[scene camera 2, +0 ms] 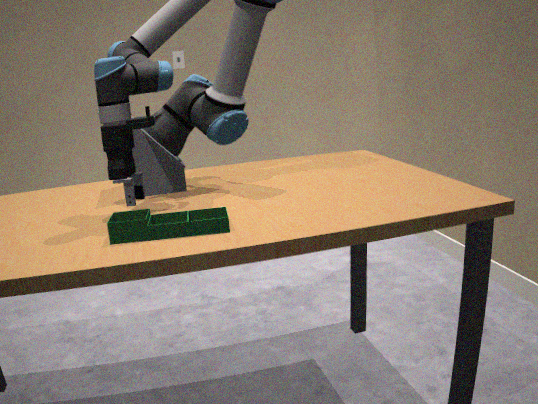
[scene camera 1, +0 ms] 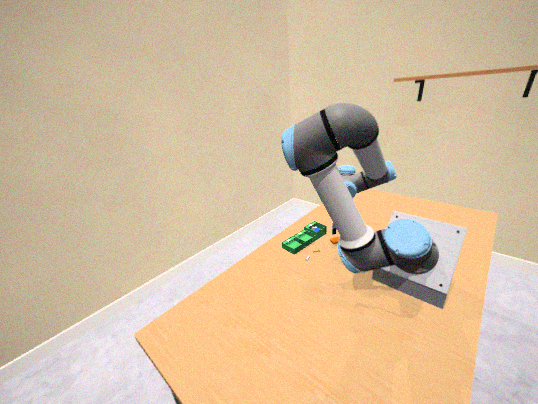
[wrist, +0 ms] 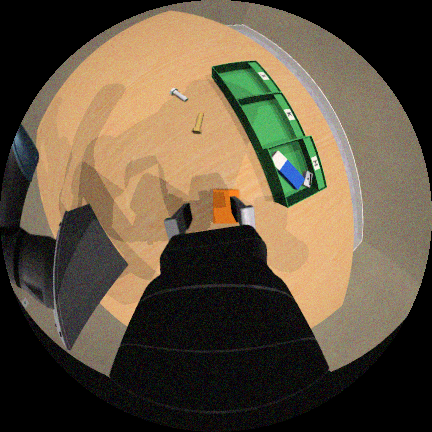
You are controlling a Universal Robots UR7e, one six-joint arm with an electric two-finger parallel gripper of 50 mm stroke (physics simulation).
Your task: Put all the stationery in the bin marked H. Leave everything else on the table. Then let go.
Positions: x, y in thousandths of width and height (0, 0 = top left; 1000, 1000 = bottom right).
Labels:
green three-compartment bin: scene camera 2 244, 561; scene camera 1 547, 605; wrist 624, 281

